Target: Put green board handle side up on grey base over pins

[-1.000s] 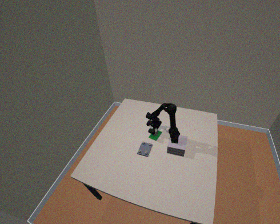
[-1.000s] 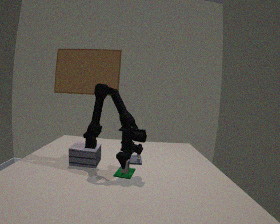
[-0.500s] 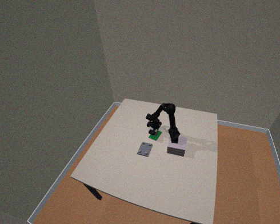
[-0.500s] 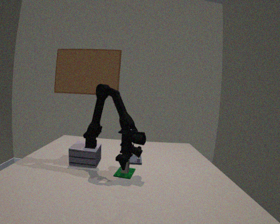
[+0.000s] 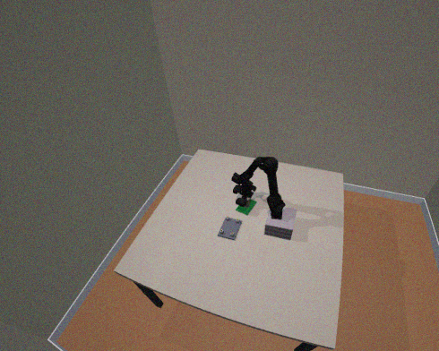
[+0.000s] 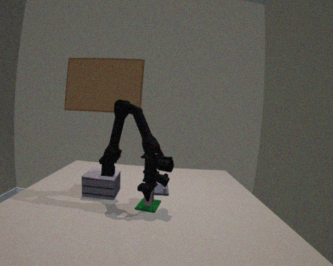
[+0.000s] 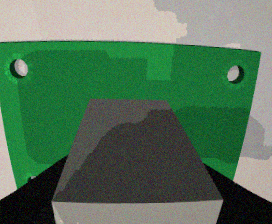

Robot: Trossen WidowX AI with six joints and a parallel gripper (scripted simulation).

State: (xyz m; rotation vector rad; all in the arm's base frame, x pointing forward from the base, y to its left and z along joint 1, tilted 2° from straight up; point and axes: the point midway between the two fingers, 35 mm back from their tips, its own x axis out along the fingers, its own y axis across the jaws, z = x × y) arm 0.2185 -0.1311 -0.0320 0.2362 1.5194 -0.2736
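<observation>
My gripper tip is now 7 cm short of the grey base, 21 cm to the right of it and 2 cm above it. Round my gripper tip: green board 1 cm below.
</observation>
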